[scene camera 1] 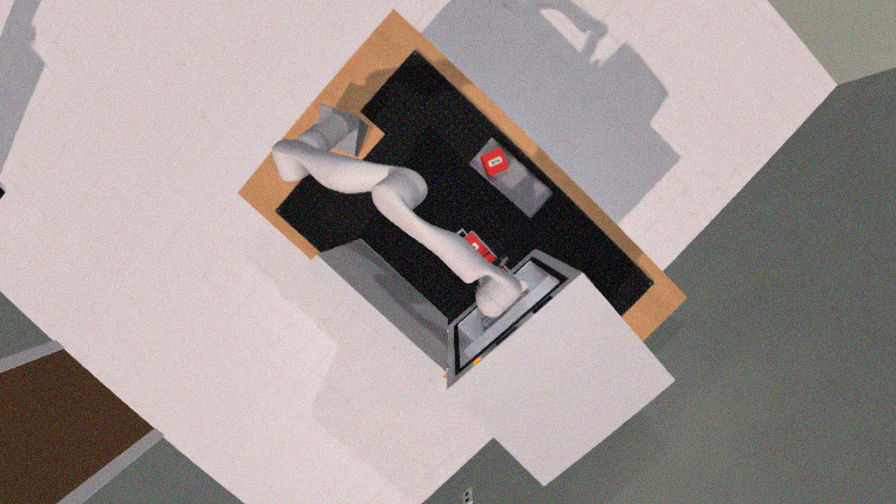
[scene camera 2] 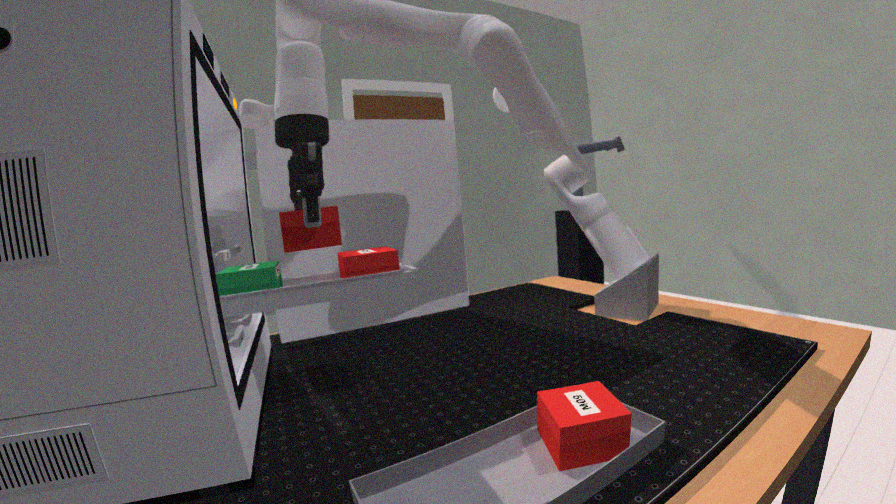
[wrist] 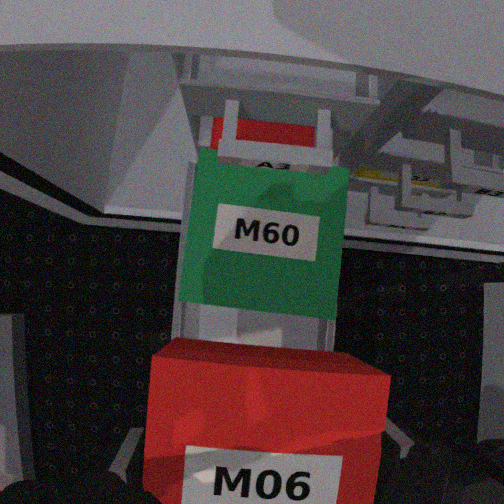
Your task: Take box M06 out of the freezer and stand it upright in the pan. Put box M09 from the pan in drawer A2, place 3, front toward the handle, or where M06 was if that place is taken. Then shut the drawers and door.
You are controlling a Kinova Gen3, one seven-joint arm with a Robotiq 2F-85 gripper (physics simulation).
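My gripper (scene camera 2: pixel 308 213) is shut on red box M06 (scene camera 2: pixel 310 229) and holds it in the air above the pulled-out freezer drawer (scene camera 2: pixel 313 289). In the wrist view M06 (wrist: pixel 265 425) fills the bottom, label toward the camera, with the drawer below it. Red box M09 (scene camera 2: pixel 582 423) sits in the grey pan (scene camera 2: pixel 513 454) at the front of the black mat, label up. From above, the pan (scene camera 1: pixel 510 176) holds M09 (scene camera 1: pixel 494 162) at its far end, and my arm hides most of the drawer.
Green box M60 (scene camera 2: pixel 248 276) (wrist: pixel 264 235) and another red box (scene camera 2: pixel 368 260) lie in the open drawer. The freezer door (scene camera 2: pixel 375 206) stands open behind it. A drawer marked A3 with a red box (wrist: pixel 263 131) shows inside the freezer (scene camera 2: pixel 106 238).
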